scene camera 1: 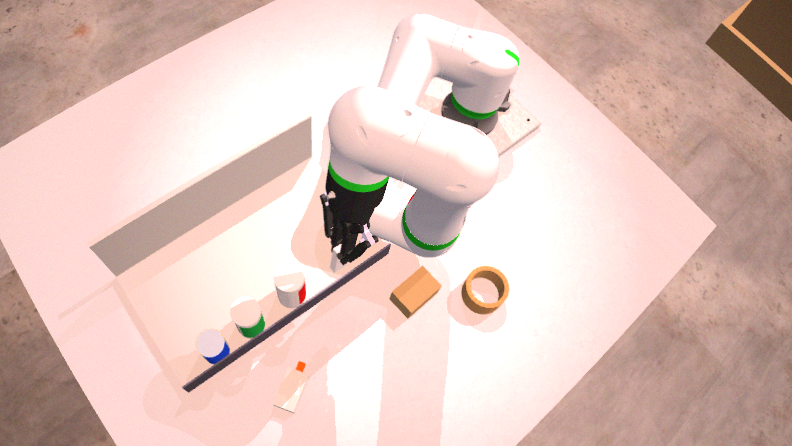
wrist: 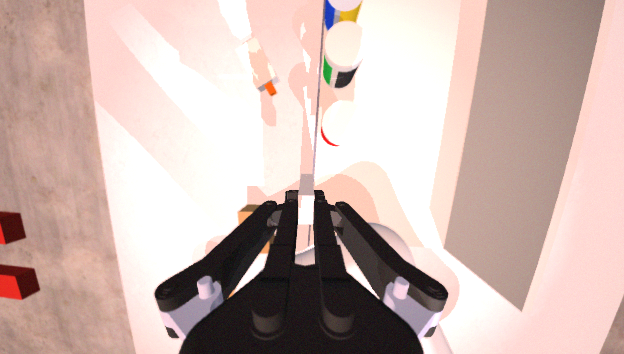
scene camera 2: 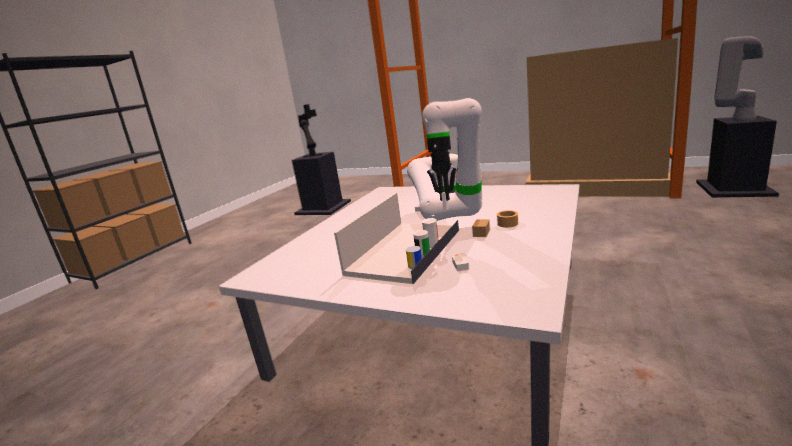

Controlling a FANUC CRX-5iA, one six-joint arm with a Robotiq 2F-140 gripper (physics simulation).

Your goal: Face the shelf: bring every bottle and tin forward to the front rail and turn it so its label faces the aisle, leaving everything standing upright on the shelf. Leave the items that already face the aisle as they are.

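Where they show: gripper, between the fingertips: [scene camera 1: 338,266] [wrist: 306,184] [scene camera 2: 446,209]; arm's base, origin of its link: [scene camera 1: 469,114].
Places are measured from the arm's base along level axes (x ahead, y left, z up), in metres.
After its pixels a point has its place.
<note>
A blue and yellow tin [scene camera 1: 213,346] {x 0.835, y 0.076, z 0.067 m} [scene camera 2: 414,257] {x 0.861, y 0.078, z 0.045 m} [wrist: 343,12] {x 0.808, y 0.069, z 0.066 m}, a green and black one [scene camera 1: 247,316] {x 0.751, y 0.081, z 0.096 m} [scene camera 2: 422,242] {x 0.773, y 0.083, z 0.067 m} [wrist: 342,55] {x 0.734, y 0.075, z 0.097 m} and a white bottle or tin with a red patch [scene camera 1: 290,289] {x 0.658, y 0.096, z 0.107 m} [scene camera 2: 430,229] {x 0.671, y 0.086, z 0.080 m} [wrist: 341,122] {x 0.645, y 0.078, z 0.107 m} stand upright in a row beside the dark front rail [scene camera 1: 288,320] {x 0.684, y 0.112, z -0.004 m} [scene camera 2: 435,252] {x 0.711, y 0.110, z -0.002 m}. Blue and green sides face the rail; the red patch shows on the rail side. My gripper [scene camera 1: 340,259] {x 0.565, y 0.127, z 0.129 m} [scene camera 2: 443,197] {x 0.565, y 0.127, z 0.129 m} [wrist: 306,184] {x 0.565, y 0.127, z 0.129 m} is shut near the rail's right end in scene camera 1, past the red-patched item and apart from it. A pale piece shows at its fingertips.
The shelf's back wall [scene camera 1: 216,193] {x 0.635, y -0.179, z 0.078 m} [scene camera 2: 368,235] {x 0.696, y -0.184, z 0.060 m} [wrist: 525,125] {x 0.637, y -0.179, z 0.103 m} stands opposite the rail. Outside the rail lie a white block with an orange end [scene camera 1: 290,390] {x 0.775, y 0.225, z 0.002 m} [scene camera 2: 460,262] {x 0.799, y 0.232, z 0.002 m} [wrist: 257,62] {x 0.773, y 0.221, z 0.002 m}, a brown block [scene camera 1: 415,290] {x 0.450, y 0.245, z 0.024 m} [scene camera 2: 481,227] {x 0.490, y 0.255, z 0.019 m} [wrist: 248,214] {x 0.484, y 0.252, z 0.024 m} and a wooden ring [scene camera 1: 471,301] {x 0.374, y 0.342, z 0.014 m} [scene camera 2: 507,221] {x 0.373, y 0.350, z 0.004 m}.
</note>
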